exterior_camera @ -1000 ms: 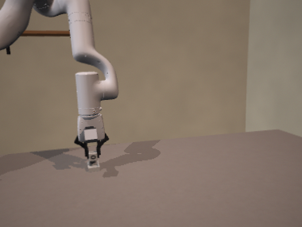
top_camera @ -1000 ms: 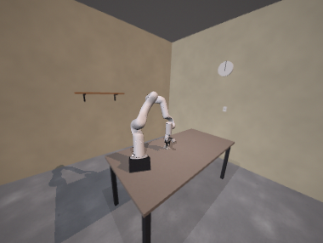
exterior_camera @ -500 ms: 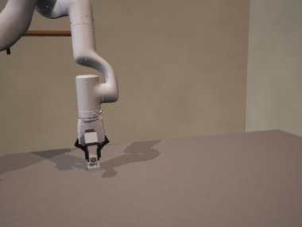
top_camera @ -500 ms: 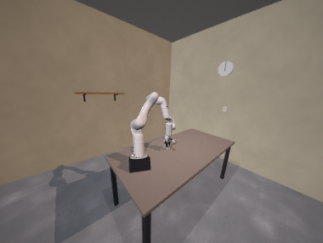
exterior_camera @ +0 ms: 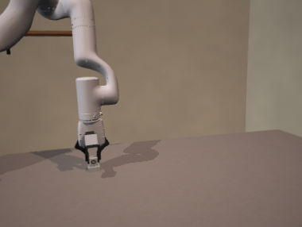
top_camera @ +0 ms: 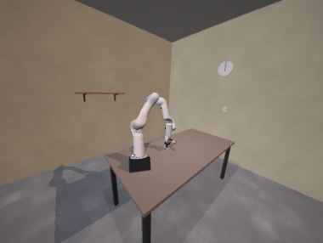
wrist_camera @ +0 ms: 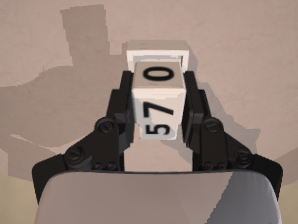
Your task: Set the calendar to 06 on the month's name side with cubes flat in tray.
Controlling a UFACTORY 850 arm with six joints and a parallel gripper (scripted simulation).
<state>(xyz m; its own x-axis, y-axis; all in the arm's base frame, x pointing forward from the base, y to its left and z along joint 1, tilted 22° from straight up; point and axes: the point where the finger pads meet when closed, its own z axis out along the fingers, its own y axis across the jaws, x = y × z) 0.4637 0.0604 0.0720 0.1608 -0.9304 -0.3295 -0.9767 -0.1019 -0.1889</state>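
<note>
My gripper is now 2 cm to the right of the white calendar tray and 4 cm above it. The rest, counted from my hand: white number cube (1 cm behind, 3 cm to the left, 3 cm below).
</note>
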